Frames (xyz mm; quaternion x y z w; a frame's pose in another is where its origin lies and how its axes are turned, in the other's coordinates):
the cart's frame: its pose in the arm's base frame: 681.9 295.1 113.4 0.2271 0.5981 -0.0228 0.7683
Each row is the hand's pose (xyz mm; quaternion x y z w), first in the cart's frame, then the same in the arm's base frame.
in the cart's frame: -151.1 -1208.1 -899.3 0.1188 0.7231 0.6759 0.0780
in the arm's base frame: -548.5 -484.6 -298.0 -0.5297 -0.4460 -0.6107 0.3841
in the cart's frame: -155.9 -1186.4 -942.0 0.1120 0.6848 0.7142 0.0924
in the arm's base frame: -582.0 -450.2 -294.3 -0.5498 -0.4166 -0.6351 0.3477
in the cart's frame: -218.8 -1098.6 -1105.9 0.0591 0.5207 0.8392 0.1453
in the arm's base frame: -721.9 -324.8 -237.3 -0.5922 -0.2950 -0.7243 0.1941
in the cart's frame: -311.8 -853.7 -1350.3 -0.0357 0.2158 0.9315 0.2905
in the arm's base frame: -895.2 -35.5 -116.5 0.6006 0.1288 0.7794 0.1235
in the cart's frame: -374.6 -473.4 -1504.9 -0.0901 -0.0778 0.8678 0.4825
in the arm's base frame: -936.8 348.5 36.1 0.5576 0.0338 0.6919 0.4574
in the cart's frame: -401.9 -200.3 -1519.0 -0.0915 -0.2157 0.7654 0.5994
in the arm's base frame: -873.6 592.0 146.8 0.5187 0.0210 0.5801 0.6277
